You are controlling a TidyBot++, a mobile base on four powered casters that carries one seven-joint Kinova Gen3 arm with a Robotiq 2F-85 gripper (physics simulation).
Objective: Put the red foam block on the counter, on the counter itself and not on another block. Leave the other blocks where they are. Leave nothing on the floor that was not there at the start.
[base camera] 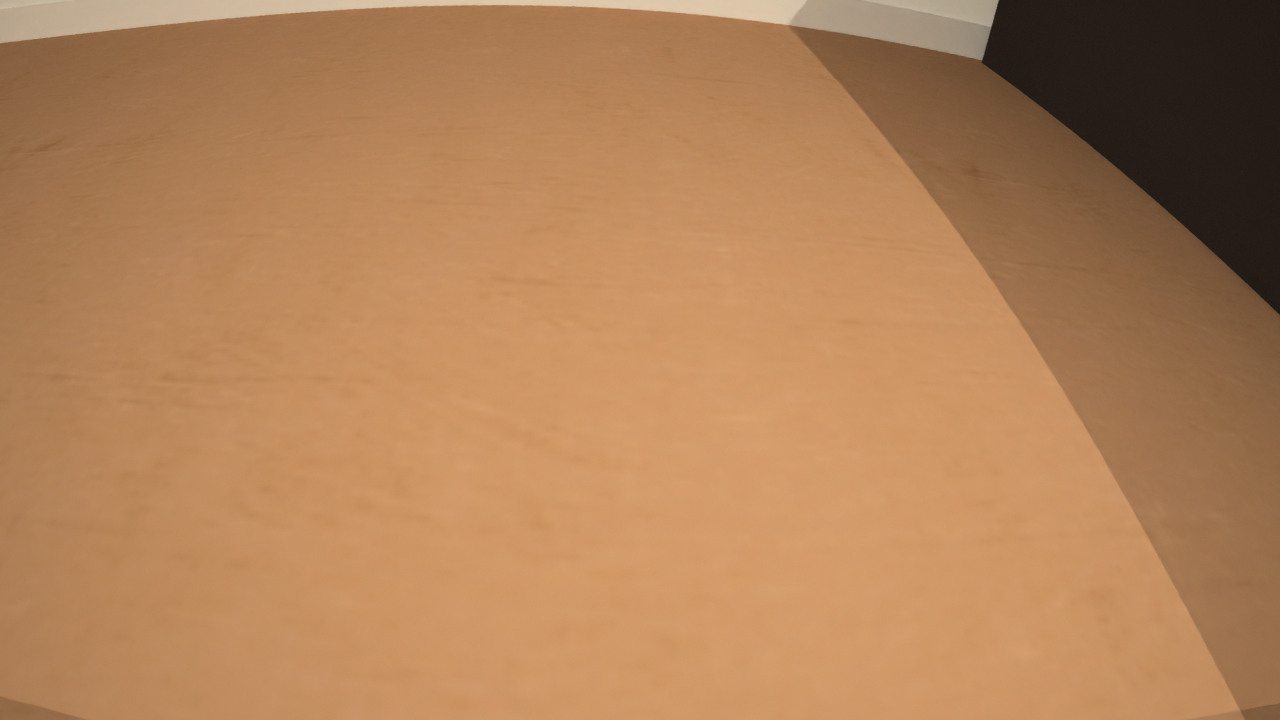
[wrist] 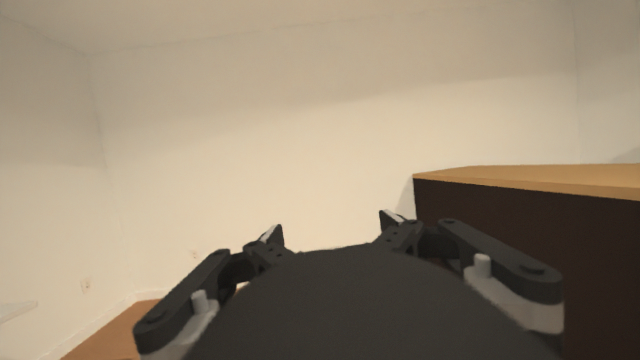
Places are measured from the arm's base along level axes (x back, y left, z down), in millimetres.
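Where they show: gripper, fingertip midpoint: (wrist: pixel 331 228).
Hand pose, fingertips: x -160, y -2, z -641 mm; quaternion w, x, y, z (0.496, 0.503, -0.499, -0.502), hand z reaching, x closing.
After its pixels a point has its place.
My gripper (wrist: pixel 331 228) @[x -160, y -2, z -641 mm] is open in the wrist view, with no thing between its fingertips, and points at a pale wall. The counter (wrist: pixel 560 175) @[x -817, y -1064, z -513 mm] stands to the right of the gripper in the wrist view, with a light wooden top and a dark side. Its top is seen nearly edge-on, so little of its surface shows. A dark panel (base camera: pixel 1163 116) @[x -1103, y -879, z 268 mm] stands at the upper right of the base camera view. The red foam block and the other blocks do not show in either view.
The brown wooden floor (base camera: pixel 537 358) @[x -521, y 61, z 397 mm] (wrist: pixel 115 330) @[x -1309, y 1866, z 396 mm] runs to the pale wall (wrist: pixel 250 150) @[x -1736, y 673, z -950 mm] and its white skirting. A shadow band lies on the floor along the dark panel. A pale flat edge (wrist: pixel 17 310) @[x -590, y 1213, z -319 mm] juts in at the far left of the wrist view.
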